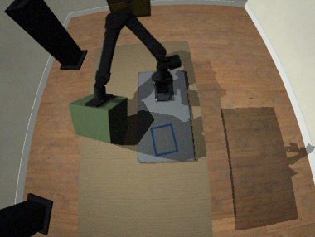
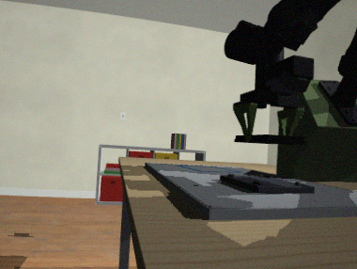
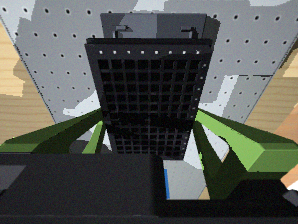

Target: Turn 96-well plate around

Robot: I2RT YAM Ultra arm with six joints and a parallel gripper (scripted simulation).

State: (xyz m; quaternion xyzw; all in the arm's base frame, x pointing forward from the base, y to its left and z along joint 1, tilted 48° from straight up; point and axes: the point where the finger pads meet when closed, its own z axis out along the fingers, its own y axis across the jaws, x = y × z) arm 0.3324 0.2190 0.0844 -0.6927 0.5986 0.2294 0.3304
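Now: the plate nest N1 90 mm below my hand. Also, from my hand: black 96-well plate (right at my hand).
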